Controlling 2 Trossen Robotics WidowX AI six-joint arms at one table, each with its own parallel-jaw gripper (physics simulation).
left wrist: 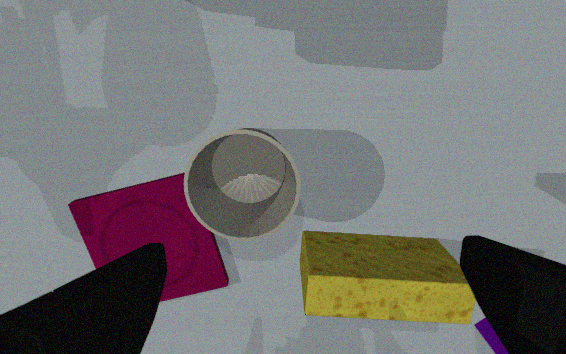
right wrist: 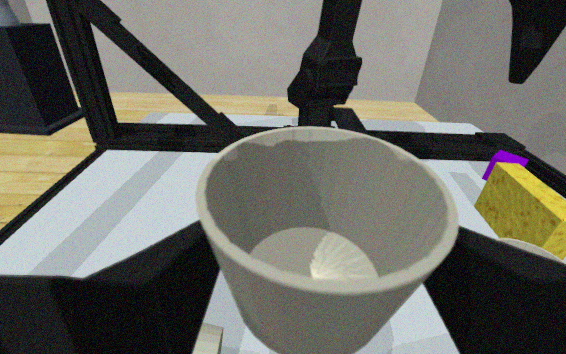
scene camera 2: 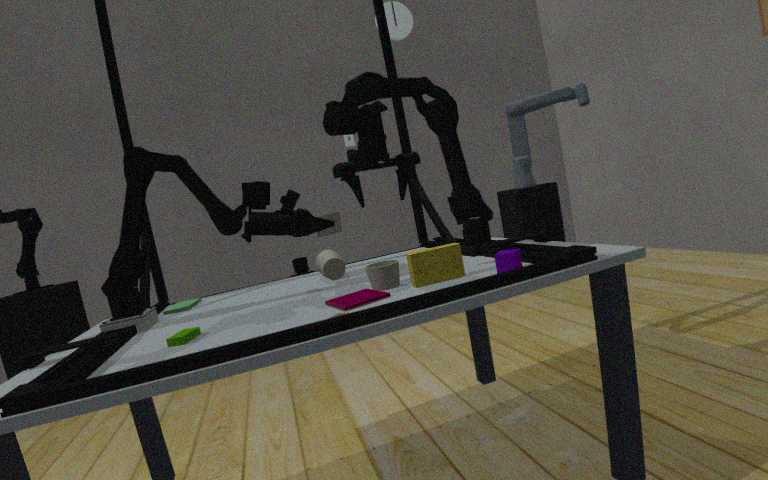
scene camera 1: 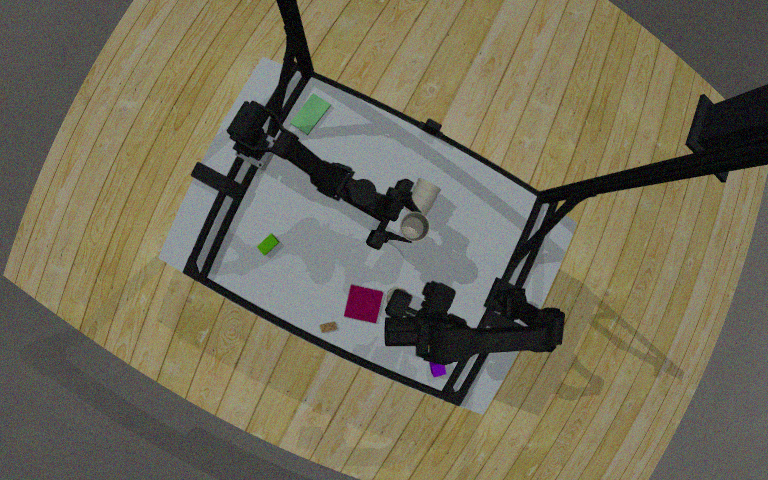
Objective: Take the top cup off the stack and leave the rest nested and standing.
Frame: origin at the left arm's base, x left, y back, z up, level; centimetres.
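Seen in the pictures: left gripper, fingertip midpoint: (left wrist: 313, 253) (right wrist: 564, 100) (scene camera 2: 383, 203) (scene camera 1: 420, 308); right gripper, fingertip midpoint: (right wrist: 313, 220) (scene camera 2: 332, 224) (scene camera 1: 417, 229); left arm's base, origin of the base link: (scene camera 2: 478, 243) (scene camera 1: 505, 298); right arm's base, origin of the base link: (scene camera 2: 128, 315) (scene camera 1: 256, 147).
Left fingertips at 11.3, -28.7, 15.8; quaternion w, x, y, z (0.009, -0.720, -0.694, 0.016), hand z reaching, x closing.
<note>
Pixels of each thing's top centre, then the offset from my left fingertips to it, as dx, dy, dz. "pt": a spot on its surface instead.
- third beige cup, middle of its top: (left wrist: 242, 187) (right wrist: 533, 270) (scene camera 2: 381, 263) (scene camera 1: 398, 300) +1.8, -3.6, -12.7
- magenta square, surface spot: (left wrist: 150, 225) (scene camera 1: 366, 299) pt +5.8, -11.5, -17.1
- yellow sponge, middle of its top: (left wrist: 391, 300) (right wrist: 538, 187) (scene camera 2: 432, 248) +9.4, +5.6, -10.9
- purple block, middle of its top: (right wrist: 510, 158) (scene camera 2: 507, 251) (scene camera 1: 439, 370) +17.5, +17.8, -13.9
- green block, middle of its top: (scene camera 2: 183, 332) (scene camera 1: 267, 244) +3.1, -45.3, -16.4
- pale green pad, middle of its top: (scene camera 2: 182, 304) (scene camera 1: 310, 113) -38.8, -51.0, -16.9
- small brown block, middle of its top: (scene camera 1: 328, 327) +18.6, -18.7, -17.1
My right gripper (scene camera 1: 413, 225) (scene camera 2: 334, 224) (right wrist: 313, 220) is shut on a beige cup (scene camera 1: 414, 227) (scene camera 2: 336, 216) (right wrist: 320, 305), holding it upright, mouth up, above the table. A second beige cup (scene camera 1: 425, 193) (scene camera 2: 329, 263) lies on its side on the table; whether others are nested in it I cannot tell. A third beige cup (scene camera 2: 382, 275) (left wrist: 200, 205) stands upright, mouth up, beside the magenta square; in scene camera 1 it is mostly hidden by the left arm. My left gripper (scene camera 2: 382, 201) (left wrist: 313, 253) is open and empty, high above the standing cup and the sponge; its fingers are hidden in scene camera 1.
A magenta square (scene camera 1: 363, 303) (scene camera 2: 357, 298) (left wrist: 150, 225) lies beside the standing cup. A yellow sponge (scene camera 2: 436, 264) (left wrist: 387, 280) (right wrist: 525, 200) and a purple block (scene camera 1: 437, 369) (scene camera 2: 508, 260) are near it. A green block (scene camera 1: 267, 243) (scene camera 2: 183, 336), a pale green pad (scene camera 1: 310, 113) and a small brown block (scene camera 1: 328, 326) lie farther off.
</note>
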